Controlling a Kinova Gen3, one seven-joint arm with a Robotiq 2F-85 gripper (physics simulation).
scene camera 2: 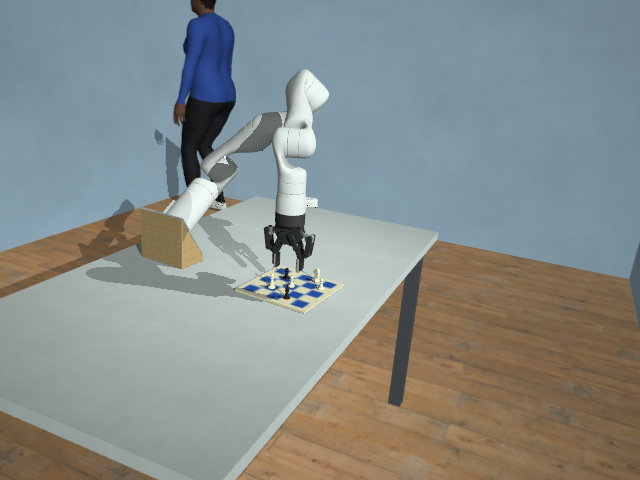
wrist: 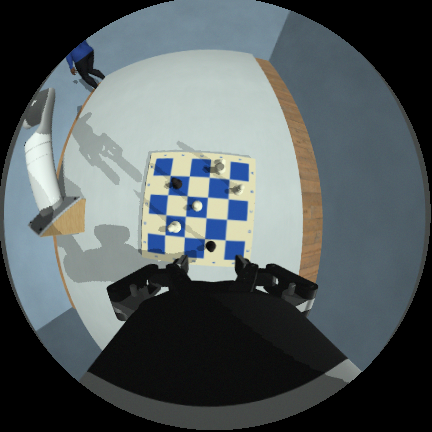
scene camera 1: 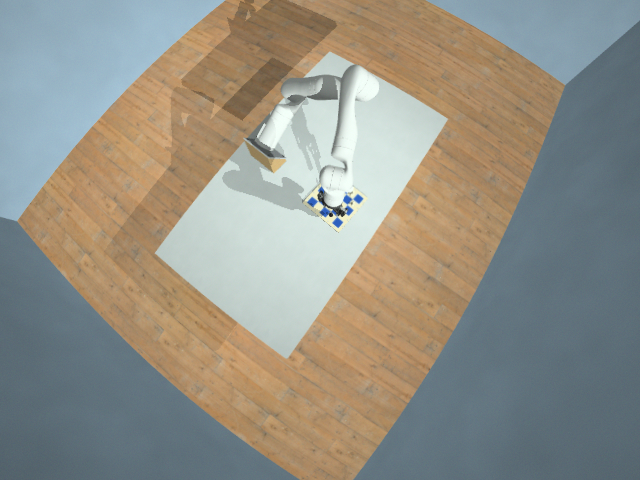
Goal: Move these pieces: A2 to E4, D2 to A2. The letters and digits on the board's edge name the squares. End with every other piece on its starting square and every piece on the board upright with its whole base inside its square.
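Frame: origin at the arm's base, x up, y back, z right, level; centimetres.
Seen in the pictures: gripper, fingertip midpoint: (scene camera 2: 287, 268) (wrist: 211, 262) (scene camera 1: 331, 210); arm's base, origin of the base link: (scene camera 2: 169, 232) (wrist: 51, 206) (scene camera 1: 264, 145).
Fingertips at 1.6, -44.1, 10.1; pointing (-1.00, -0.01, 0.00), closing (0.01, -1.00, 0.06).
Note:
Offsets run from my fingertips to a thing's middle, as dx, dy, dz. "spot": to the spot under its first point.
The black piece from A2 @(-6.8, -0.1, -0.3) (scene camera 1: 330, 214) (scene camera 2: 286, 293) (wrist: 210, 245) stands upright on E4, a little toward E3; its exact base edge is hard to see. The white piece @(-6.2, +6.3, -4.2) (scene camera 2: 271, 282) (wrist: 174, 227) stands upright on D2. A2 (wrist: 182, 166) is bare. My gripper (scene camera 2: 287, 267) (wrist: 211, 262) is open and empty, above the board @(spot: -8.3, -8.6, -17.1) (scene camera 1: 365, 196) (scene camera 2: 336, 289) (wrist: 253, 172), its fingers well apart. In the wrist view the E4 piece shows just beyond the fingertips. The arm hides part of the board in scene camera 1.
A black piece @(-6.8, +5.7, -12.1) (scene camera 2: 286, 273) (wrist: 176, 184) stands on B2, a white one @(-6.8, +2.1, -7.8) (scene camera 2: 292, 281) (wrist: 197, 205) on C3, a tall white one @(-6.4, -2.4, -14.7) (scene camera 2: 316, 275) (wrist: 220, 166) on A4 and another white one @(-6.8, -5.7, -10.4) (scene camera 2: 320, 284) (wrist: 239, 189) on B5. The arm's wooden mount (scene camera 1: 266, 157) (scene camera 2: 162, 238) stands on the table.

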